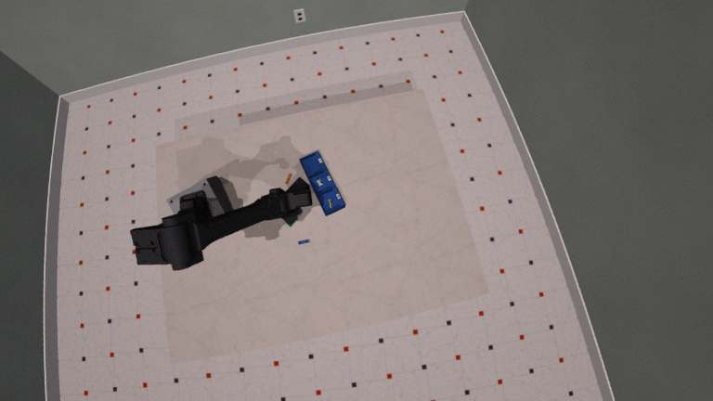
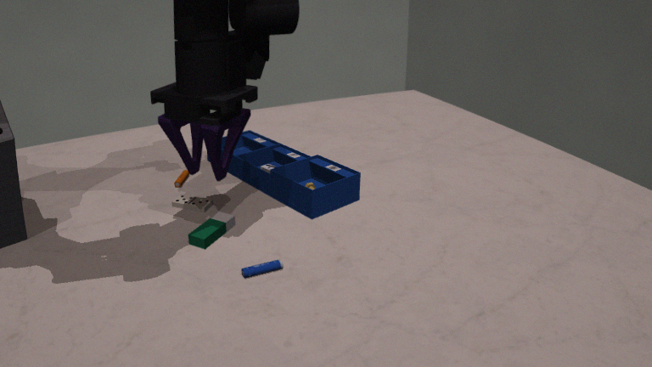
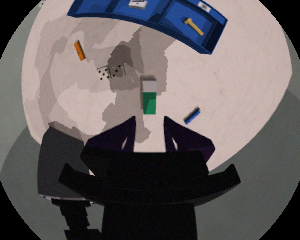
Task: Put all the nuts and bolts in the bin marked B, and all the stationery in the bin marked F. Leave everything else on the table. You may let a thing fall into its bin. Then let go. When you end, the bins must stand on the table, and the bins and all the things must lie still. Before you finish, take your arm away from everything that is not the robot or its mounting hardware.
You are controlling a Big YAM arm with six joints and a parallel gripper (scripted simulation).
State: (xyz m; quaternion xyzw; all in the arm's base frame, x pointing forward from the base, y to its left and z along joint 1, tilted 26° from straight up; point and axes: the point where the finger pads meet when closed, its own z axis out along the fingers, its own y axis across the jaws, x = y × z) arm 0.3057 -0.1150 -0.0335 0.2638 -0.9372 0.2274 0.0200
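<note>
Now: hand 80 mm above the green block and 10 mm short of it. Also, from my hand: brass bolt 150 mm ahead, 70 mm below, 10 mm to the left; then white domino 80 mm to the left, 80 mm below, 10 mm ahead; then blue cylinder 100 mm to the right, 80 mm below, 10 mm ahead.
</note>
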